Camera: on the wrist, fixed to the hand. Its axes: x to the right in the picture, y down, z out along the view.
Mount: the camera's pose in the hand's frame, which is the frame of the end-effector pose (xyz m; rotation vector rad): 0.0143 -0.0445 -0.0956 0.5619 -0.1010 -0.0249
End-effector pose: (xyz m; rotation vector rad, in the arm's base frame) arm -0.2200 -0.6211 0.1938 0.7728 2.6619 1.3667
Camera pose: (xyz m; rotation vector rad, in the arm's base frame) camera -0.2760 -0.7077 0.2200 0.8099 2.9792 0.5415
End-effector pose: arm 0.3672 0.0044 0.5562 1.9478 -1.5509 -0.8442
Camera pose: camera 0.4690 0.0011 0.5869 2.3360 -1.9869 -0.5570
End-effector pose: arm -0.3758 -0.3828 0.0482 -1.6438 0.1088 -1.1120
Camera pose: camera -0.4547 -0.4414 0.0890 -1.1924 -0.2697 -0.9640
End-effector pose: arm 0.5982 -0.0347 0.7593 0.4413 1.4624 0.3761
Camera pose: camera 0.5030 -0.0605 0.7193 0.8757 1.4623 -0.0874
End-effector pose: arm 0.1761 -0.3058 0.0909 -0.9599 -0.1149 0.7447
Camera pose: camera 0.2487 -0.3795 0.0660 -0.3857 -0.0025 0.7475
